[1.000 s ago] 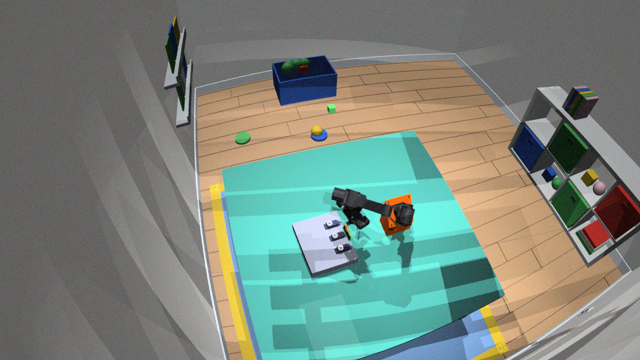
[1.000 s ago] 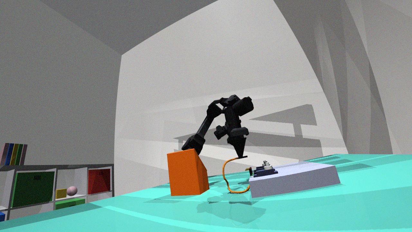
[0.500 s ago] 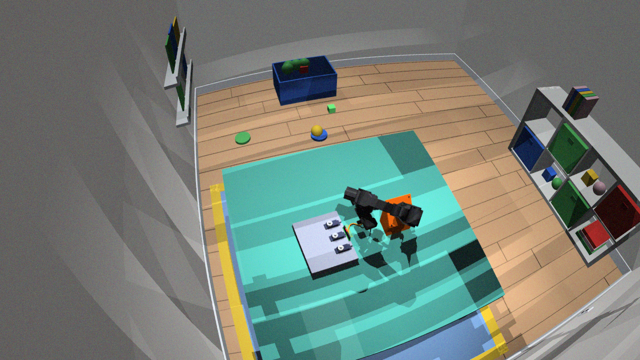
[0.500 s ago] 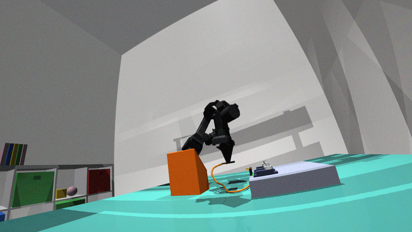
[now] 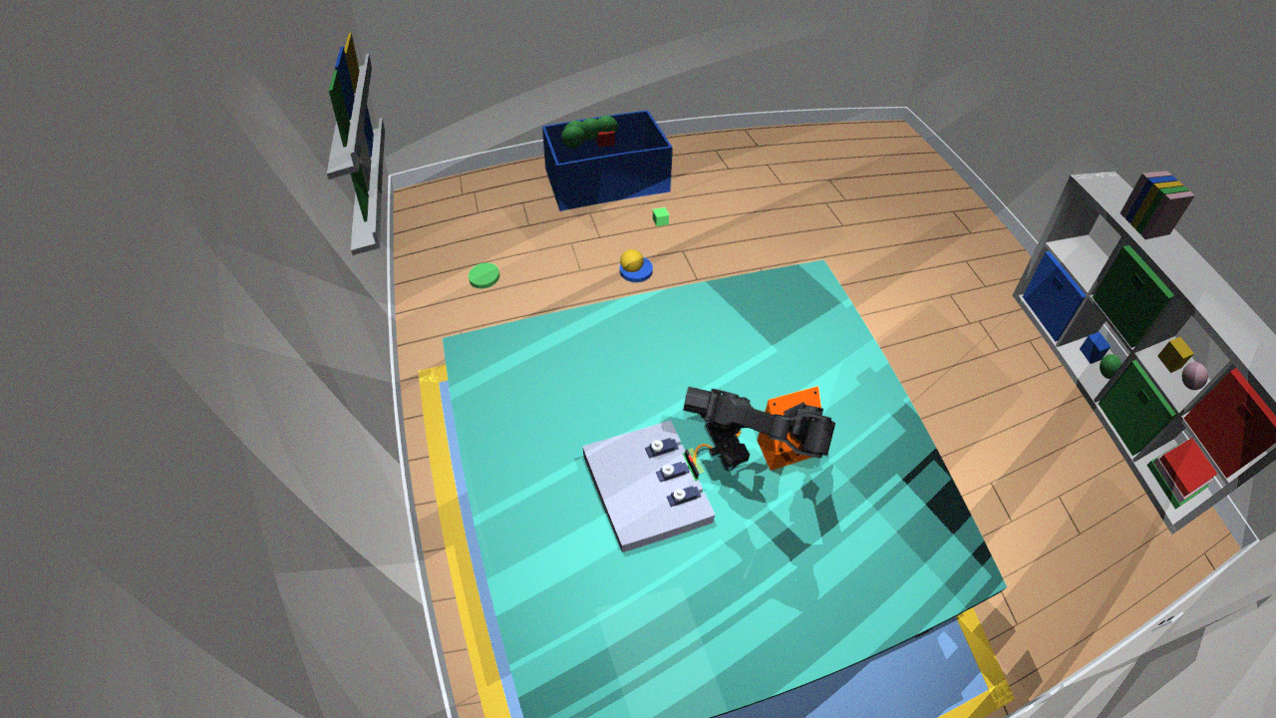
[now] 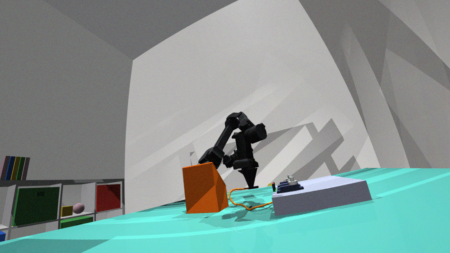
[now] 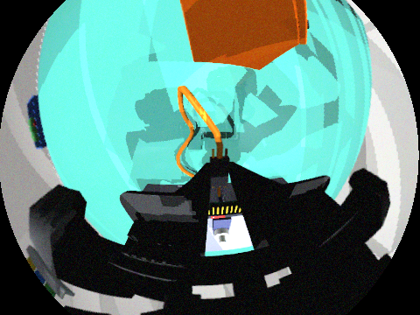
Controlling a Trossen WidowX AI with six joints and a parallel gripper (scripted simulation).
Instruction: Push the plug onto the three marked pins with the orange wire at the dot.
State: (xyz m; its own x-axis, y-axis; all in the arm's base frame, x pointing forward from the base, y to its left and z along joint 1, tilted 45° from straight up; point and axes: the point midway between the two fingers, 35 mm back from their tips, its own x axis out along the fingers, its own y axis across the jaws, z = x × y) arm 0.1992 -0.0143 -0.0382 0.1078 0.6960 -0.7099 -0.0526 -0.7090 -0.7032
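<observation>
Now: the red band 8 cm ahead of my gripper tip. From my gripper tip the other things lie so: grey printed holder: 24 cm ahead, 5 cm below; servo: 13 cm ahead, 2 cm below.
</observation>
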